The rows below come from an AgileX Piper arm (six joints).
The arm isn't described. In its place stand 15 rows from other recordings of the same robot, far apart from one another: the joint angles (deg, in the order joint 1, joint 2, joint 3, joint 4, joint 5, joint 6), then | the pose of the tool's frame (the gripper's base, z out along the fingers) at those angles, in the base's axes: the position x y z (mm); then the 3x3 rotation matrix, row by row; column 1 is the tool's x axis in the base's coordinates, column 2 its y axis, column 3 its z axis.
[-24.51, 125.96, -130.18, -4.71, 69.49, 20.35] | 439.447 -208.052 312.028; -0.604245 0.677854 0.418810; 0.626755 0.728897 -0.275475; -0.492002 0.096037 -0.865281
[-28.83, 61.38, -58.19, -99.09, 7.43, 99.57] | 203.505 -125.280 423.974; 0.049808 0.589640 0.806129; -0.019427 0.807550 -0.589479; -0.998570 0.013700 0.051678
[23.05, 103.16, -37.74, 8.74, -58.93, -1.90] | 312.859 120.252 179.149; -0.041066 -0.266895 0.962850; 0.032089 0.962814 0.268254; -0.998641 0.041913 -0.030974
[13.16, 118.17, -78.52, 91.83, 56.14, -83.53] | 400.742 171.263 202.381; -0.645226 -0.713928 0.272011; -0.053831 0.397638 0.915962; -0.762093 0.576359 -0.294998
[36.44, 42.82, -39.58, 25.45, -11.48, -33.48] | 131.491 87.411 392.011; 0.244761 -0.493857 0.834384; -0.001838 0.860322 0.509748; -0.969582 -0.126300 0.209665
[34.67, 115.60, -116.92, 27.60, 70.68, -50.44] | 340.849 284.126 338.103; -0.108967 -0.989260 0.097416; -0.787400 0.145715 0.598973; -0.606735 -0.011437 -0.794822
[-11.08, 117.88, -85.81, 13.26, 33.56, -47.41] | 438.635 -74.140 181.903; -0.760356 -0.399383 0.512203; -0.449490 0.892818 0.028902; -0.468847 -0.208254 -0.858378
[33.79, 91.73, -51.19, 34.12, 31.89, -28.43] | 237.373 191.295 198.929; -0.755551 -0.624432 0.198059; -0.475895 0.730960 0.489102; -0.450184 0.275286 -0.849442
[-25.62, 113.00, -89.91, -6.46, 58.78, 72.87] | 367.605 -185.995 222.733; 0.114688 0.979655 0.164689; 0.979064 -0.083403 -0.185684; -0.168171 0.182536 -0.968710
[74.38, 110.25, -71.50, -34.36, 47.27, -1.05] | 137.399 351.330 173.349; 0.136672 -0.877099 0.460455; -0.989405 -0.097881 0.107224; -0.048976 -0.470231 -0.881184
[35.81, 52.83, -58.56, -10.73, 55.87, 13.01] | 143.122 85.968 376.418; -0.625096 -0.416743 0.659985; -0.303760 0.908767 0.286132; -0.719017 -0.021617 -0.694657
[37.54, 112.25, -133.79, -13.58, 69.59, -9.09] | 347.304 241.626 441.456; -0.408233 -0.580891 0.704210; -0.609345 0.747802 0.263610; -0.679738 -0.321493 -0.659241
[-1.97, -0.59, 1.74, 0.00, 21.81, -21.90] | 52.459 -1.804 169.396; -0.298809 -0.083071 0.950690; -0.362930 0.931242 -0.032700; -0.882607 -0.354806 -0.308413
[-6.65, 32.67, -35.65, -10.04, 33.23, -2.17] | 108.841 -21.442 326.448; -0.447319 0.121209 0.886123; -0.132095 0.970954 -0.199495; -0.884566 -0.206291 -0.418315
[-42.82, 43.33, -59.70, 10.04, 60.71, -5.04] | 94.867 -69.046 400.144; -0.462166 0.584358 0.667030; 0.426163 0.805987 -0.410816; -0.777681 0.094398 -0.621532
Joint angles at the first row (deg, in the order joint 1, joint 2, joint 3, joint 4, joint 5, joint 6):
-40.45 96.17 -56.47 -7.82 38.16 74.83
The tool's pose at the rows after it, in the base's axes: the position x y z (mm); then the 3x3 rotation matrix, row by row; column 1 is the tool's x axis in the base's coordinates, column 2 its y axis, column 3 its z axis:
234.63 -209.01 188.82; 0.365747 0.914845 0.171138; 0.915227 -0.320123 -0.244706; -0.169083 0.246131 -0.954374
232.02 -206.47 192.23; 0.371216 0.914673 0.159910; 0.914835 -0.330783 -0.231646; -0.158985 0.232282 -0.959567
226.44 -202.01 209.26; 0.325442 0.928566 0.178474; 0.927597 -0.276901 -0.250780; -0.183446 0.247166 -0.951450
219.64 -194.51 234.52; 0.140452 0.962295 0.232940; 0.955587 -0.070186 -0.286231; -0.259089 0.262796 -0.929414
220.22 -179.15 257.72; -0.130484 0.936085 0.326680; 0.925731 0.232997 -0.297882; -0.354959 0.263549 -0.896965
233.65 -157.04 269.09; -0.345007 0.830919 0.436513; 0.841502 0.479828 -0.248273; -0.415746 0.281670 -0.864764
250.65 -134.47 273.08; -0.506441 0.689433 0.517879; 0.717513 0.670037 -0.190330; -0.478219 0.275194 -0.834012
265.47 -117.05 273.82; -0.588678 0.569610 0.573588; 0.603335 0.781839 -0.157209; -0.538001 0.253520 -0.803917
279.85 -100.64 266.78; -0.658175 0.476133 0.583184; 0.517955 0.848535 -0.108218; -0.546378 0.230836 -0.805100
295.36 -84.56 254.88; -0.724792 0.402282 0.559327; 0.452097 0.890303 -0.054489; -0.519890 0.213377 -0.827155
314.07 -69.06 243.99; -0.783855 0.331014 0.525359; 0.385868 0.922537 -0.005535; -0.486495 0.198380 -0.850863
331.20 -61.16 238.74; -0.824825 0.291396 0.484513; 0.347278 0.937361 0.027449; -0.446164 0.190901 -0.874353
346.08 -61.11 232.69; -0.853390 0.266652 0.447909; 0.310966 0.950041 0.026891; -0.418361 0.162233 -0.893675
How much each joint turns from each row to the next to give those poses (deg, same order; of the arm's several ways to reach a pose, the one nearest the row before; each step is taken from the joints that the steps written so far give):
0.00 0.00 -0.20 0.93 0.69 0.00
0.00 -0.77 0.00 0.49 1.77 0.00
0.00 -3.32 0.00 0.00 1.73 -3.22
0.12 -4.95 -0.02 0.76 1.02 -12.30
1.73 -4.60 0.00 3.20 -0.38 -17.55
3.87 -2.02 0.00 6.33 -1.80 -14.99
4.80 -0.29 0.00 4.71 -2.52 -11.73
4.21 0.49 0.00 2.07 -3.27 -6.93
3.90 1.89 -0.23 1.31 -1.34 -4.32
3.78 3.15 -0.92 0.50 0.11 -2.22
3.60 4.06 -2.45 0.12 1.01 -1.57
1.94 3.90 -3.92 -0.26 2.85 -0.46
0.74 3.68 -3.66 -1.82 2.07 -0.07

